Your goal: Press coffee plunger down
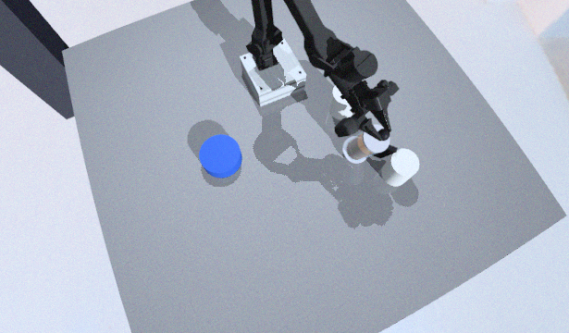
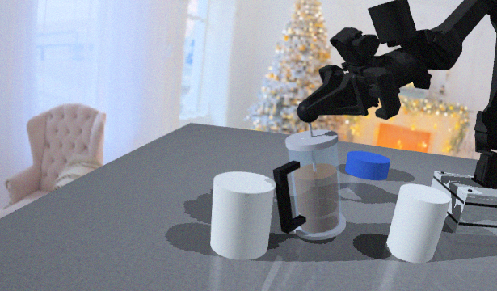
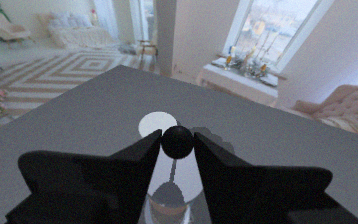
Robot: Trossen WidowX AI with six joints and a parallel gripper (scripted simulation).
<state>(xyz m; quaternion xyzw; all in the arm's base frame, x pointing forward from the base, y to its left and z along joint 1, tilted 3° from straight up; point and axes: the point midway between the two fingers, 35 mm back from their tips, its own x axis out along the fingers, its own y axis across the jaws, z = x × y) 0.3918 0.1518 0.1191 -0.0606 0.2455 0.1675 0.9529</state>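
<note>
Right now the glass coffee press is 20 mm behind my gripper tip and 90 mm below it.
</note>
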